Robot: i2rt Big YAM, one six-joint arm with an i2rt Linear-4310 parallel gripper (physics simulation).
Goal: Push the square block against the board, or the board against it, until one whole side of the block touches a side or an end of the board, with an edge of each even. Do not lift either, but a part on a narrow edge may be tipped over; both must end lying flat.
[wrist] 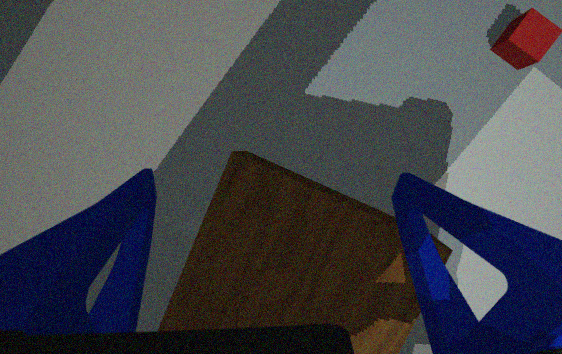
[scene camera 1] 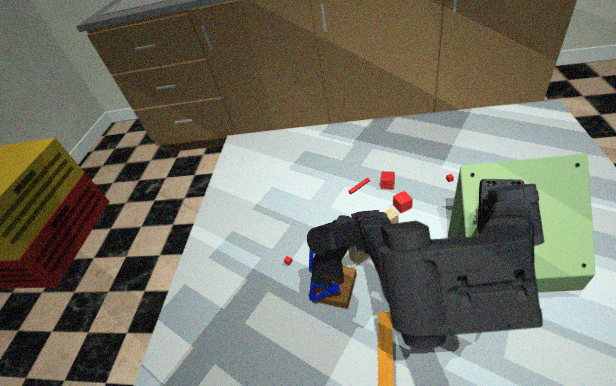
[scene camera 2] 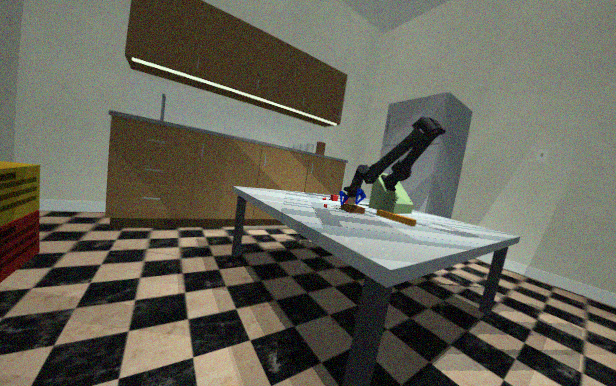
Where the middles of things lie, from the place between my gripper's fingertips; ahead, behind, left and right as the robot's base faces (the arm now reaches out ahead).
Labels:
I see the square wooden block point(scene camera 1: 341, 299) 50 mm behind my hand, 20 mm to the right of it and 20 mm below it.

